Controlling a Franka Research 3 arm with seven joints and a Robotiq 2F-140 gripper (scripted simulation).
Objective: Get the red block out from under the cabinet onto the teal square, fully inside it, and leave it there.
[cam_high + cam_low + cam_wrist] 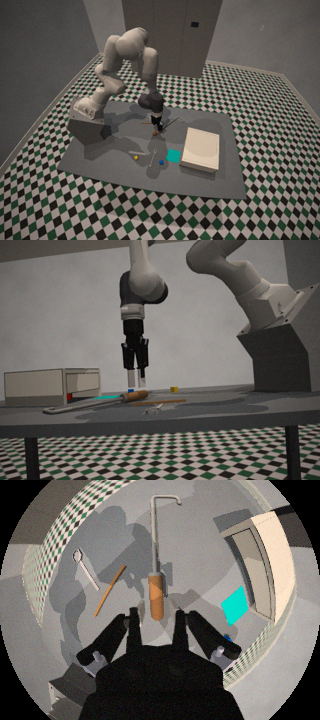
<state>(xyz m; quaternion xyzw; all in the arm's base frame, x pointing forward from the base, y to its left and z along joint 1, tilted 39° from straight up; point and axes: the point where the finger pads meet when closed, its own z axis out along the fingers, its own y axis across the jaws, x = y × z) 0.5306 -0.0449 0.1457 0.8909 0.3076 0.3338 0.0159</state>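
Now: hand 70 mm past the thin wooden rod, 120 mm to the right of it and 80 mm above it. Round my hand: grey forked tool (20 mm behind, 240 mm to the right, 80 mm below); grey stick (160 mm behind, 200 mm to the right, 80 mm below); hook tool (130 mm ahead, 70 mm to the left, 70 mm below).
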